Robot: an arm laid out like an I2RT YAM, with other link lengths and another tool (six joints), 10 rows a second.
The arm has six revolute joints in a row. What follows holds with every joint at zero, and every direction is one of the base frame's.
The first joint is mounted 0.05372 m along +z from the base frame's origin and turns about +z.
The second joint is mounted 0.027 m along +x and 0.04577 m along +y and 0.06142 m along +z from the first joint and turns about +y.
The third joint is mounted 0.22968 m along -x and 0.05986 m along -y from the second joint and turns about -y.
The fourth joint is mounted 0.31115 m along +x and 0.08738 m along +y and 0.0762 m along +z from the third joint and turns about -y.
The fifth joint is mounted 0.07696 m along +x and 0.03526 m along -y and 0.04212 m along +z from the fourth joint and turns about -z.
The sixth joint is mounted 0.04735 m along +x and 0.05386 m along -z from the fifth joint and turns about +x.
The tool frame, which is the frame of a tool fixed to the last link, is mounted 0.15 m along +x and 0.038 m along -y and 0.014 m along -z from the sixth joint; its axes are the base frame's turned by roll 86.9, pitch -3.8 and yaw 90 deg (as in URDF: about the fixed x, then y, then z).
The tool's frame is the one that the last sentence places.
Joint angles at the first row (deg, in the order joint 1, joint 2, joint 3, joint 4, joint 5, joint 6):
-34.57, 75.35, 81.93, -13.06, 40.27, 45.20
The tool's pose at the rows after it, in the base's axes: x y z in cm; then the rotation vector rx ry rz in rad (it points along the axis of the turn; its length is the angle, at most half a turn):
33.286, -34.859, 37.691, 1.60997, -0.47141, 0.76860
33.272, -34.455, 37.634, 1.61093, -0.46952, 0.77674
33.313, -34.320, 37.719, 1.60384, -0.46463, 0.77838
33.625, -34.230, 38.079, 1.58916, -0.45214, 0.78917
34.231, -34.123, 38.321, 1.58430, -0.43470, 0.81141
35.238, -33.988, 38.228, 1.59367, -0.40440, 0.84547
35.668, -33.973, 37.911, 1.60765, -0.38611, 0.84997
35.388, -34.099, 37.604, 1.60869, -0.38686, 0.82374
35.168, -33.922, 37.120, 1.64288, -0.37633, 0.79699
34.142, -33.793, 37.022, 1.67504, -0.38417, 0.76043
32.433, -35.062, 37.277, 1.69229, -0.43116, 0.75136
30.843, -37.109, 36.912, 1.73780, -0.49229, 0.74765
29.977, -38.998, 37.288, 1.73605, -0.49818, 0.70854
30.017, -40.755, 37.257, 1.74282, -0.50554, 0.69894
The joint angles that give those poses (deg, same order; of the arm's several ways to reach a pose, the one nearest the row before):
-33.80, 74.13, 81.32, -13.96, 41.31, 45.96
-33.40, 73.32, 80.54, -13.92, 41.33, 46.15
-33.13, 72.99, 80.01, -13.13, 41.57, 45.64
-32.79, 72.86, 79.57, -11.44, 41.51, 44.60
-32.52, 72.95, 79.41, -10.21, 40.57, 44.04
-32.37, 73.21, 79.19, -9.34, 38.39, 43.80
-32.37, 73.56, 79.28, -9.62, 37.39, 43.64
-32.34, 73.74, 79.10, -9.74, 38.38, 43.08
-32.35, 74.08, 80.23, -12.98, 38.30, 43.44
-32.84, 73.93, 81.92, -17.57, 38.62, 44.34
-36.07, 73.91, 83.88, -21.21, 36.58, 46.50
-40.82, 75.81, 87.67, -26.30, 32.35, 49.85
-43.37, 78.46, 90.84, -27.16, 31.51, 48.55
-45.28, 81.72, 94.04, -27.50, 30.00, 48.35

